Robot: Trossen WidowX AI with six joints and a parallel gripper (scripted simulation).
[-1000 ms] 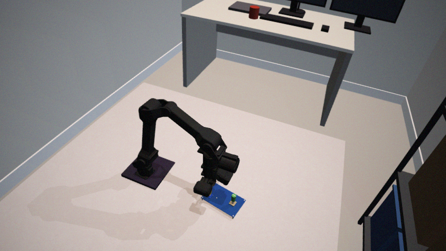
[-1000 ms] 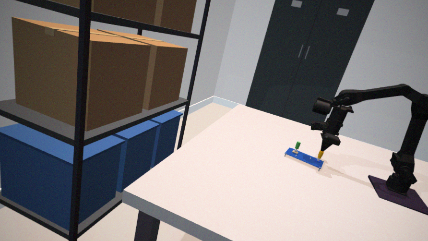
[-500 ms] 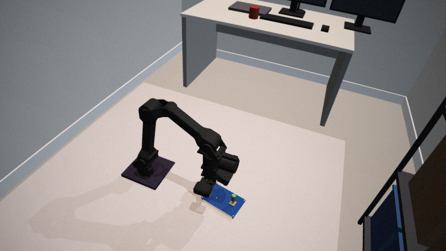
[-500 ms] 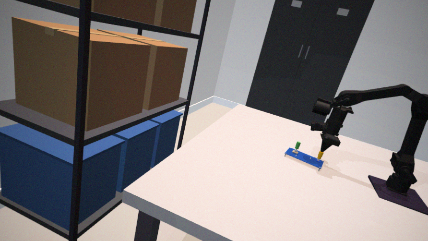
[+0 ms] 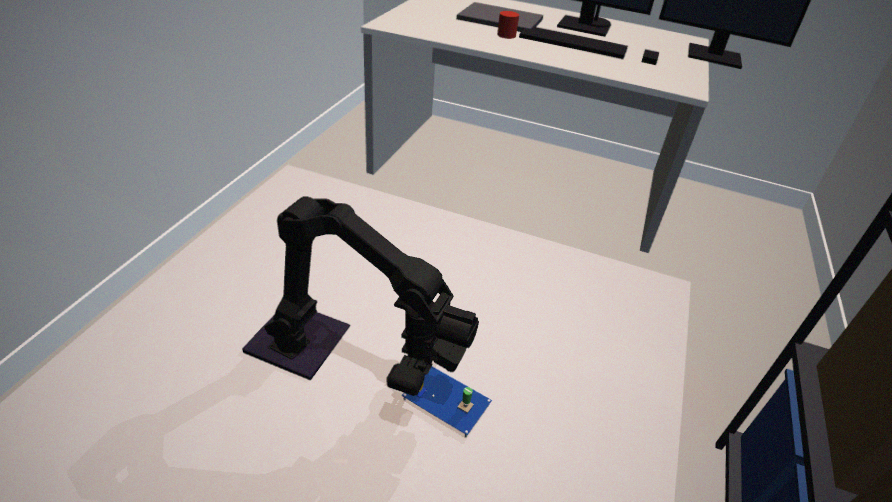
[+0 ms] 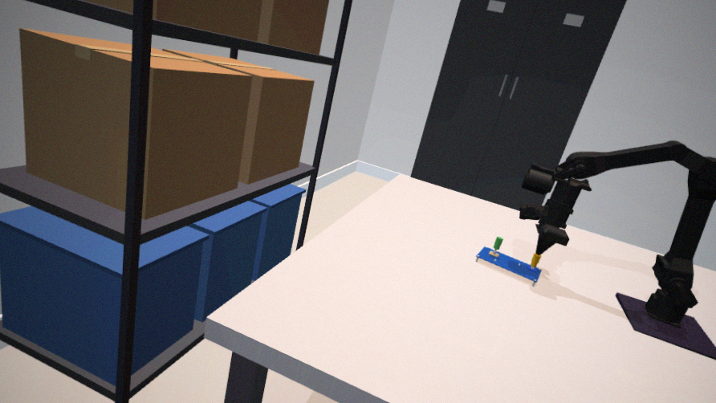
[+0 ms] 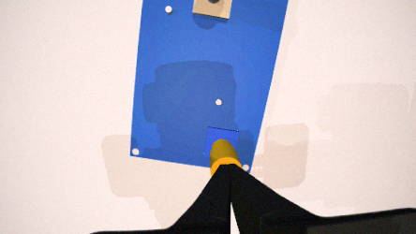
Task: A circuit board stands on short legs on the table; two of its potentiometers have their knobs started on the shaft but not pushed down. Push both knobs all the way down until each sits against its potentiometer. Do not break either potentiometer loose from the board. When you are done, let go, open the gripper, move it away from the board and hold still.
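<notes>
Right now my gripper tip is 20 mm above the yellow knob. The rest, counted from my gripper tip: green knob 100 mm ahead, 10 mm to the left.
</notes>
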